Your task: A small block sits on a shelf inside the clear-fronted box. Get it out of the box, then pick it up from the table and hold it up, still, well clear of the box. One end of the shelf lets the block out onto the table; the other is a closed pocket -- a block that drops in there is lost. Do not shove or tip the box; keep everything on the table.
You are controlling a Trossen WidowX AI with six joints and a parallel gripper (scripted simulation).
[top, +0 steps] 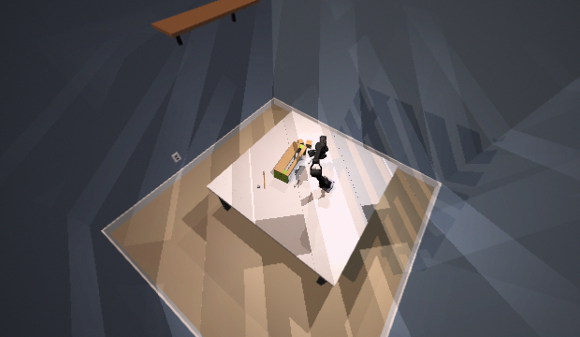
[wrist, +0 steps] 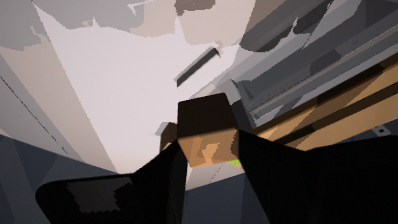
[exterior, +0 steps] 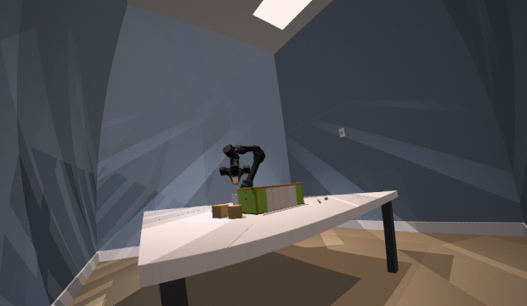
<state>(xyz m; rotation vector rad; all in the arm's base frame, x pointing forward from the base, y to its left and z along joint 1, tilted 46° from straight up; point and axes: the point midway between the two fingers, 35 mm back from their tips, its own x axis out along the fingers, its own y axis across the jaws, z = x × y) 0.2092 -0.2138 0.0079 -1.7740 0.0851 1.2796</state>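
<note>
My gripper tip is 1 cm past the small block and 1 cm to the right of it. The rest, counted from my gripper tip: small brown box 15 cm ahead, 18 cm to the right, 14 cm below; thin stick 27 cm ahead, 41 cm to the left, 17 cm below.
</note>
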